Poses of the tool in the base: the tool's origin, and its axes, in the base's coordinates. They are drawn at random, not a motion.
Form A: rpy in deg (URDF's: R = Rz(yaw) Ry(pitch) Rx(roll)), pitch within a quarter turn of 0, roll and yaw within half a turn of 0; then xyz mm.
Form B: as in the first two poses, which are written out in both.
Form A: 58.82 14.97 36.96 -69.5 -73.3 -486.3
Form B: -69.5 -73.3 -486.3 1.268 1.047 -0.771
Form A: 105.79 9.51 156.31 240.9 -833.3 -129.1
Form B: 240.9 -833.3 -129.1 1.398 1.842 1.111
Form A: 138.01 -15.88 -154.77 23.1 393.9 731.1
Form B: 23.1 393.9 731.1 1.973 2.367 2.306
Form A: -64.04 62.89 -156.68 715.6 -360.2 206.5
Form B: 715.6 -360.2 206.5 -0.431 1.370 -1.573
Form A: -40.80 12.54 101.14 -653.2 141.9 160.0
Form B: -653.2 141.9 160.0 -1.243 0.739 3.090
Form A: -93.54 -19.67 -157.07 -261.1 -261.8 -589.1
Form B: -261.1 -261.8 -589.1 -1.915 1.629 -1.191
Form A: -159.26 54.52 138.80 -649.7 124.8 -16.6
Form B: -649.7 124.8 -16.6 -0.247 2.145 -1.154
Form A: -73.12 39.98 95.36 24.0 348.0 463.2
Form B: 24.0 348.0 463.2 -0.851 1.346 3.043
